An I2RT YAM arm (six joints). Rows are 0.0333 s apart.
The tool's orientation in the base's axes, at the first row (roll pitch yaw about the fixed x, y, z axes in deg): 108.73 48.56 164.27
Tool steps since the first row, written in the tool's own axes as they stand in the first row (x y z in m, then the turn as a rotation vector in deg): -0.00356 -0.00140 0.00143 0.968 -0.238 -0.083; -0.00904 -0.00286 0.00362 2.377 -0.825 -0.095; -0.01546 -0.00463 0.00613 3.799 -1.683 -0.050; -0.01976 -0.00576 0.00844 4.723 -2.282 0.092; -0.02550 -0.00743 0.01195 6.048 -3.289 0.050; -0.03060 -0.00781 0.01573 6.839 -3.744 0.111; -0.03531 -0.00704 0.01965 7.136 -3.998 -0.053; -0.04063 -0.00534 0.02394 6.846 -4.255 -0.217; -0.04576 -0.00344 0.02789 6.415 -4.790 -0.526
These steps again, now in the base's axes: 0.00380 -0.00013 0.00149 -0.515 -0.016 -0.857; 0.00923 0.00001 0.00421 -1.069 -0.068 -2.279; 0.01560 0.00009 0.00738 -1.441 -0.205 -3.892; 0.02015 0.00071 0.00941 -1.603 -0.219 -4.990; 0.02651 0.00181 0.01192 -1.867 -0.522 -6.606; 0.03183 0.00390 0.01470 -2.070 -0.557 -7.497; 0.03629 0.00676 0.01788 -2.188 -0.770 -7.844; 0.04076 0.01029 0.02202 -1.930 -1.089 -7.753; 0.04483 0.01367 0.02622 -1.487 -1.697 -7.700
